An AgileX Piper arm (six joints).
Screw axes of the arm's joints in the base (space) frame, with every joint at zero. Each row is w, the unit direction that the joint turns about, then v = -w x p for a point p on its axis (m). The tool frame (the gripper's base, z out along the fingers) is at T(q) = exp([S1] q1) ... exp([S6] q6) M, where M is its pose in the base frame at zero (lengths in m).
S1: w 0 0 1 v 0.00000 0.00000 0.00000
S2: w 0 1 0 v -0.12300 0.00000 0.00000
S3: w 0 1 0 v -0.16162 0.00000 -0.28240
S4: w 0.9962 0 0.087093 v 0.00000 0.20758 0.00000
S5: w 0 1 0 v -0.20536 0.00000 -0.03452
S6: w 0.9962 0 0.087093 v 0.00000 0.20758 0.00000
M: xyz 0.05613 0.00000 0.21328 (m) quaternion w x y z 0.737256 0 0.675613 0
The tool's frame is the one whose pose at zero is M.
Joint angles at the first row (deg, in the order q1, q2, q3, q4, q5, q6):
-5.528 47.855 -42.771 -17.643 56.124 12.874
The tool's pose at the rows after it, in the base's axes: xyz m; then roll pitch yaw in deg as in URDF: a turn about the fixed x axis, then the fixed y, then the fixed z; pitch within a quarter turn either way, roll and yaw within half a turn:
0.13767 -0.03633 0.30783 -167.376 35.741 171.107
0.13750 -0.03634 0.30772 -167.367 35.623 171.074
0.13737 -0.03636 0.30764 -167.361 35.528 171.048
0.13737 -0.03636 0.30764 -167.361 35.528 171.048
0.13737 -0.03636 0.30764 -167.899 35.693 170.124
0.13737 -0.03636 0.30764 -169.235 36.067 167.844
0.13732 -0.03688 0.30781 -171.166 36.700 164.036
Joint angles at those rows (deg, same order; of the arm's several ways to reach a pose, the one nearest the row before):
-5.530 47.855 -42.772 -17.642 56.124 12.872
-5.525 47.854 -42.770 -17.646 56.249 12.879
-5.529 47.855 -42.772 -17.641 56.348 12.873
-5.529 47.855 -42.772 -17.641 56.348 12.873
-5.529 47.855 -42.771 -17.641 56.347 13.642
-5.529 47.855 -42.771 -17.642 56.347 15.527
-5.531 47.855 -42.772 -18.054 56.347 18.882

